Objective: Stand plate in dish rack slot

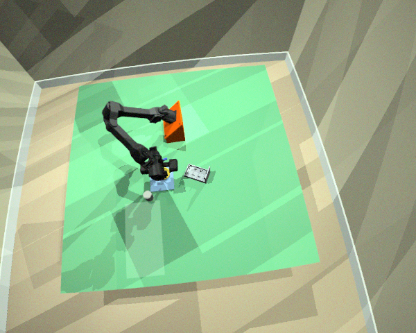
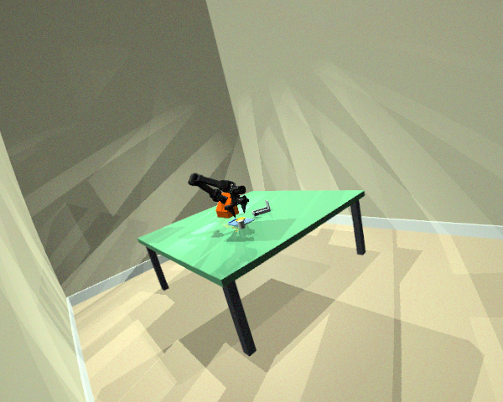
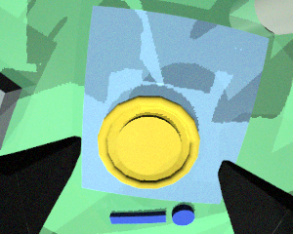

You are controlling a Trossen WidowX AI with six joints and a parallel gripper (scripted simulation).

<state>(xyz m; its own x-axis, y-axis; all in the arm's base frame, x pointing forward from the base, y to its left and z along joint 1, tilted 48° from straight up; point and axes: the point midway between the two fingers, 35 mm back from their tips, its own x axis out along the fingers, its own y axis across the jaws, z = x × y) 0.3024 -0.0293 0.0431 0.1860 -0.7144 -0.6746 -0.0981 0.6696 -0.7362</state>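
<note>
My gripper tip is now 1 cm past the yellow plate and 3 cm above it. Round my gripper tip: grey dish rack (1 cm behind, 18 cm to the left, 2 cm below); then white cup (12 cm ahead, 7 cm to the right, 2 cm below); then light blue mat (1 cm ahead, 1 cm to the right, 4 cm below).
</note>
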